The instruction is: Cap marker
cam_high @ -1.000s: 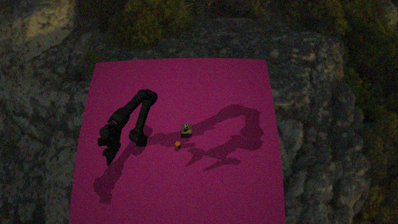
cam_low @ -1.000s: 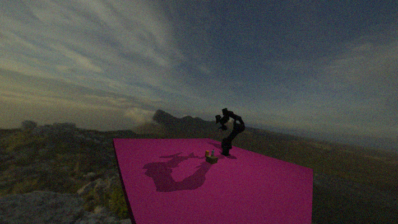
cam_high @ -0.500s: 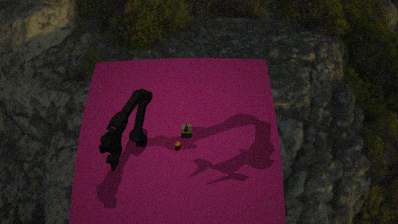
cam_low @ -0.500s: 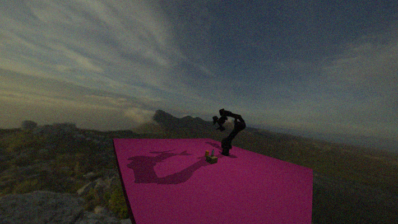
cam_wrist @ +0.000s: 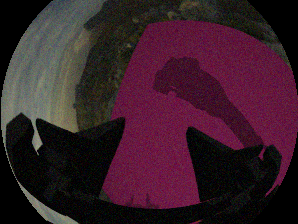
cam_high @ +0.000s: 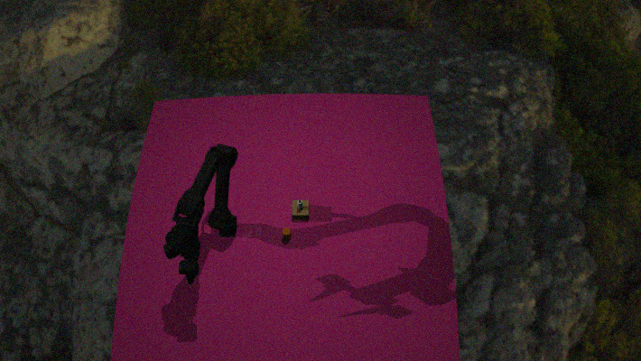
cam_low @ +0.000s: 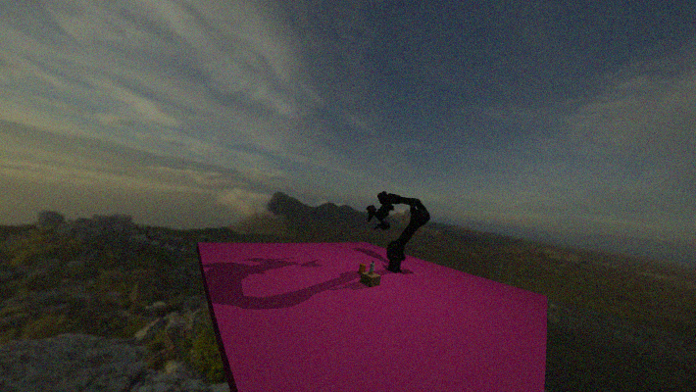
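Right now the orange cap is 300 mm ahead of my gripper tip, 240 mm to the left of it and 180 mm below it. From my gripper tip the other things lie so: tan holder block (340 mm to the left, 340 mm ahead, 190 mm below).
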